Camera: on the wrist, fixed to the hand. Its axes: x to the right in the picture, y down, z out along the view.
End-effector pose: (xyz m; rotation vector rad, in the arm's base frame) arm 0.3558 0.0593 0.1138 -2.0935 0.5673 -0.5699
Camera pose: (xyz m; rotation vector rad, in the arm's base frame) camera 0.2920 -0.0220 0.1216 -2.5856 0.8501 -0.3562
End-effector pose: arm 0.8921 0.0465 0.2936 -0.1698 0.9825 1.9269
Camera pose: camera 0.8312 -0.0301 0.2594 -0.4229 0.4081 2.2221
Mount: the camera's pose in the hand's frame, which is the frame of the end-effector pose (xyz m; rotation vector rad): -0.0017 0.0474 -0.0922 -0.5596 -0.0352 0.0703
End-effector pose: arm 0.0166 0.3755 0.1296 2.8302 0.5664 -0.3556
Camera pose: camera 0.0516 0.3574 0.2255 2.2932 0.4678 -0.1934
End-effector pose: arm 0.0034 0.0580 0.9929 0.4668 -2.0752 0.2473
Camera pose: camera 0.0558 0.1342 1.0399 0.0572 -2.0834 -0.3009
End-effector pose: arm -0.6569 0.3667 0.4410 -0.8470 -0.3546 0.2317
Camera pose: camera -0.6249 0.3332 0.3483 -1.4095 -0.4309 0.2153
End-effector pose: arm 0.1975 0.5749 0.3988 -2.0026 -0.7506 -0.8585
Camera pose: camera 0.2045 0.4730 0.4169 -2.5207 -0.4848 -1.0784
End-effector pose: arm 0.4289 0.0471 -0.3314 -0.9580 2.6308 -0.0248
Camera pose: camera 0.3711 0.0757 -0.2502 -1.0094 2.6826 0.7717
